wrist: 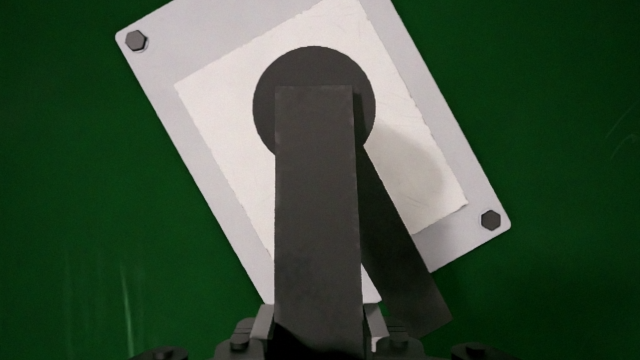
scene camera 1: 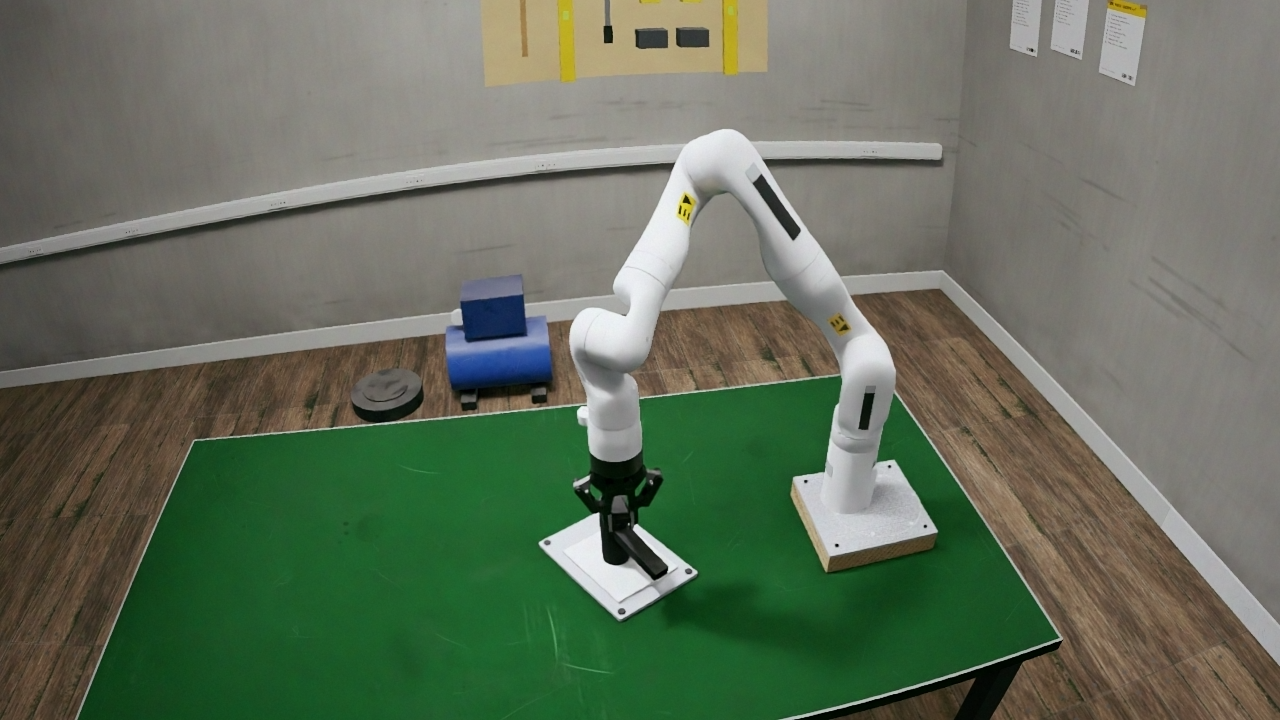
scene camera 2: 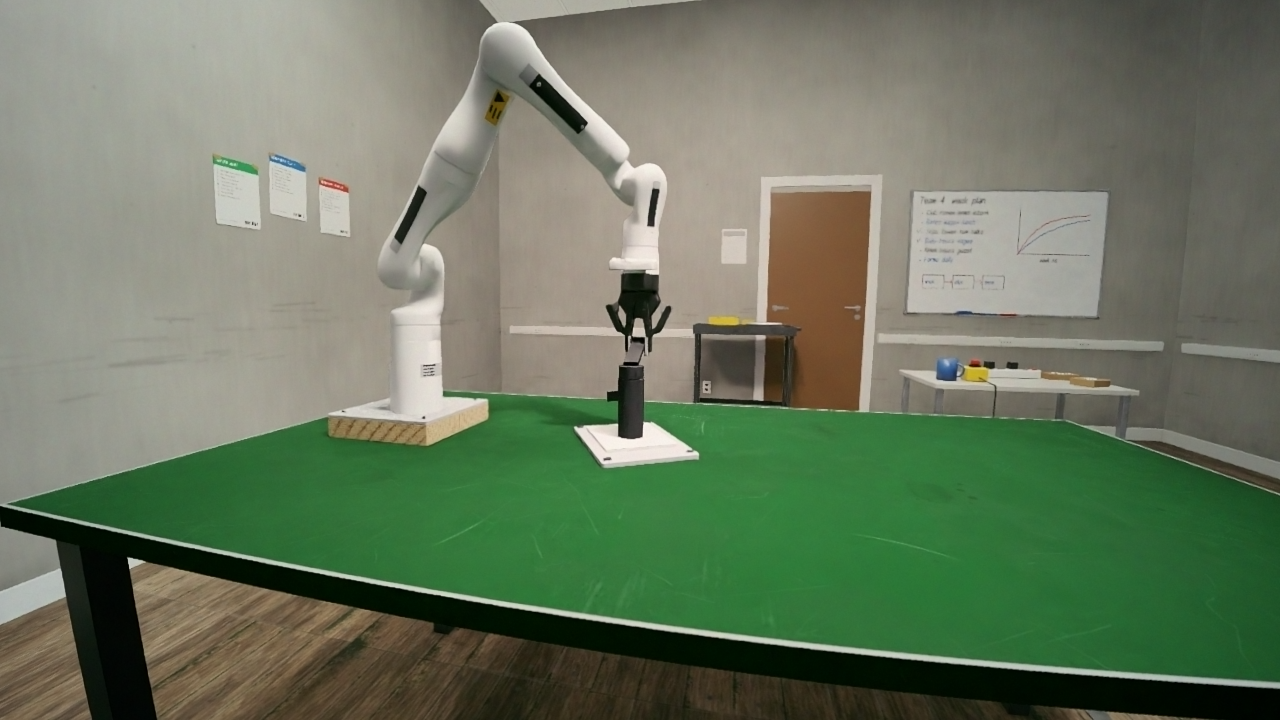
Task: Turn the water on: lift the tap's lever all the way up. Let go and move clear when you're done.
Labels:
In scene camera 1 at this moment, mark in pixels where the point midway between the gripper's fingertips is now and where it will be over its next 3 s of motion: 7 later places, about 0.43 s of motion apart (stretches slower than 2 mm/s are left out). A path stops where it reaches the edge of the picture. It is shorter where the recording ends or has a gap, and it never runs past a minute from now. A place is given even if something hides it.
My gripper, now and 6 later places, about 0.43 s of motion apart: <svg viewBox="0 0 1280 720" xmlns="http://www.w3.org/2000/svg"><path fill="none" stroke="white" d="M620 526L620 525L620 522L620 517L620 507L619 492L617 486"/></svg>

